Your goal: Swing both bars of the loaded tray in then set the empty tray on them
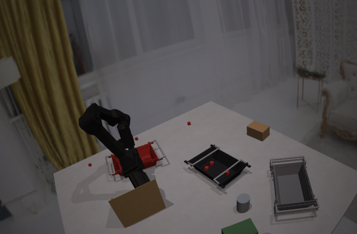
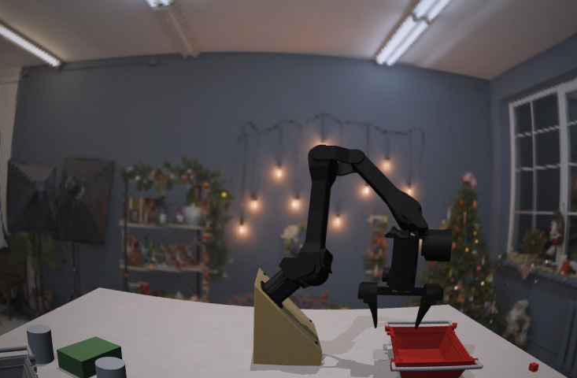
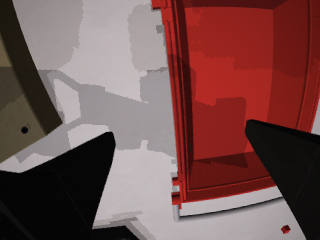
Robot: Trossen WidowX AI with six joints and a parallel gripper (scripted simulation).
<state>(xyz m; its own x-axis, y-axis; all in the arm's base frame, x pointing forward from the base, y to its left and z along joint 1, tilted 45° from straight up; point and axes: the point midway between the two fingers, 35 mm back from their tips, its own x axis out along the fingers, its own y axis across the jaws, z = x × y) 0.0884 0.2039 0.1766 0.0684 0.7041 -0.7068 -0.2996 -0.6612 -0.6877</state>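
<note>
The red tray lies 20 mm ahead of my gripper tip, 80 mm to the left of it and 50 mm below it. From my gripper tip the other things lie so: tan box: 660 mm ahead, 260 mm to the right, 70 mm below; then green block: 70 mm ahead, 650 mm to the right, 80 mm below.
</note>
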